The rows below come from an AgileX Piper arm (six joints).
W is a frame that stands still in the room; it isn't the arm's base.
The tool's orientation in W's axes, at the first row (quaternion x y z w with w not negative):
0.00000 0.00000 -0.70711 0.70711
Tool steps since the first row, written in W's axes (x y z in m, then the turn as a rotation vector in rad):
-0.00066 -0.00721 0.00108 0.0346 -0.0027 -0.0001
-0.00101 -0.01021 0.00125 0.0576 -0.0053 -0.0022
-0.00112 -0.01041 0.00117 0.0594 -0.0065 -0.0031
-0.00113 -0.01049 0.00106 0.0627 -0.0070 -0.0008
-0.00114 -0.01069 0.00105 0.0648 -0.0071 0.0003
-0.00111 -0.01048 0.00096 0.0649 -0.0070 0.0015
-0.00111 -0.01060 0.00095 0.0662 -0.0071 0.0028
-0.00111 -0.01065 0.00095 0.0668 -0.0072 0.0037
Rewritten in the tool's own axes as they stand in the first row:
0.00721 -0.00066 0.00108 0.0027 0.0346 -0.0001
0.01021 -0.00101 0.00125 0.0053 0.0576 -0.0022
0.01041 -0.00112 0.00117 0.0065 0.0594 -0.0031
0.01049 -0.00113 0.00106 0.0070 0.0627 -0.0008
0.01069 -0.00114 0.00105 0.0071 0.0648 0.0003
0.01048 -0.00111 0.00096 0.0070 0.0649 0.0015
0.01060 -0.00111 0.00095 0.0071 0.0662 0.0028
0.01065 -0.00111 0.00095 0.0072 0.0668 0.0037

